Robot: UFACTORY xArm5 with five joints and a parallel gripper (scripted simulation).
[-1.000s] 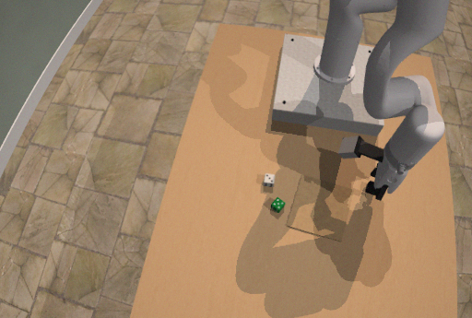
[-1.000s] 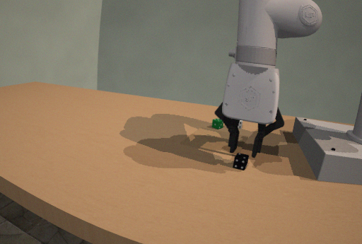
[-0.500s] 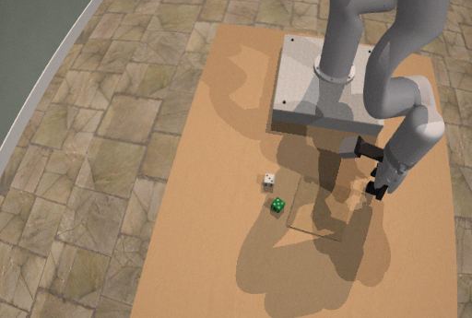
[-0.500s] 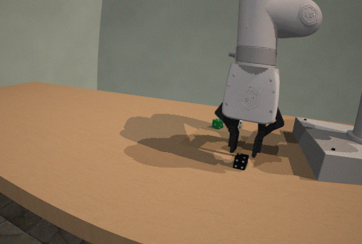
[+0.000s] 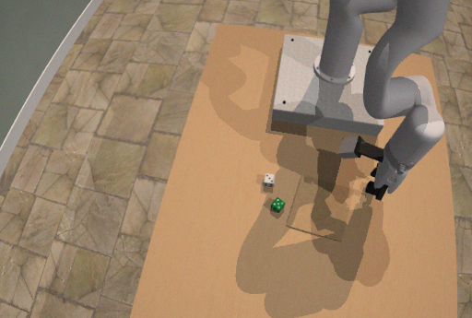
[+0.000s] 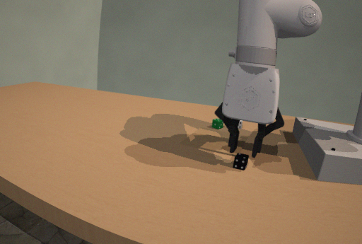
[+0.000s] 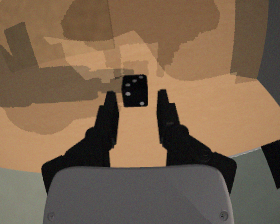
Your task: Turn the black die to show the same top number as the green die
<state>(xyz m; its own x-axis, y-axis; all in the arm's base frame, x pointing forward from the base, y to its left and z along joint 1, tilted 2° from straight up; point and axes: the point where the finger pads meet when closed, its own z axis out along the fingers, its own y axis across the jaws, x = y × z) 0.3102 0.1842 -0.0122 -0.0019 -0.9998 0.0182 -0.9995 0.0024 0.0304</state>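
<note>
Now: hand 40 mm above the black die. From my hand the other things lie so: tan mat: 90 mm ahead, 110 mm to the right, 50 mm below; green die: 130 mm ahead, 210 mm to the right, 40 mm below; white die: 70 mm ahead, 260 mm to the right, 40 mm below.
</note>
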